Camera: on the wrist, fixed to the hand. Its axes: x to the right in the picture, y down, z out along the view.
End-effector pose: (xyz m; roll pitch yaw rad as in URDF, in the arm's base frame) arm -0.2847 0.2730 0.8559 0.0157 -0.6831 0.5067
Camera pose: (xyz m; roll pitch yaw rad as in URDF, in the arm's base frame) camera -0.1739 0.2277 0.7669 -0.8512 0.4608 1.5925
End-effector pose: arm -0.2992 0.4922 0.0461 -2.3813 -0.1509 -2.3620
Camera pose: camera -0.2917 0.5138 0.1935 -3.0239 0.0821 2.4068
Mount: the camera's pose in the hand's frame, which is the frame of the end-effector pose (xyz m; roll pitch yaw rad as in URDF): 0.0019 -0.0952 -0.1148 -0.0717 0.6698 1.5157
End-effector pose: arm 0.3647 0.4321 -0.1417 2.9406 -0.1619 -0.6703
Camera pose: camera 0.4265 0.5314 -0.0491 -2.9796 -0.8657 -2.3659
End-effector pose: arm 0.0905 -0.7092 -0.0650 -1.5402 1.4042 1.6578
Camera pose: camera 0.1998 -0.6086 -0.0517 1.6341 0.1764 -0.8328
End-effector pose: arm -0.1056 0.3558 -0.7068 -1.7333 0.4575 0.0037
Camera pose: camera -0.0538 0.2581 -0.6067 2.5452 0.6712 -1.9030
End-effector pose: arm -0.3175 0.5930 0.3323 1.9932 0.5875 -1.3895
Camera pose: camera -0.1798 0.6390 0.2981 1.1991 -0.8981 -0.9847
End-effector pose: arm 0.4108 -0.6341 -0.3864 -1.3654 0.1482 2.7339
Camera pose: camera 0.4519 -0.5083 -0.3177 2.8624 1.0963 0.9667
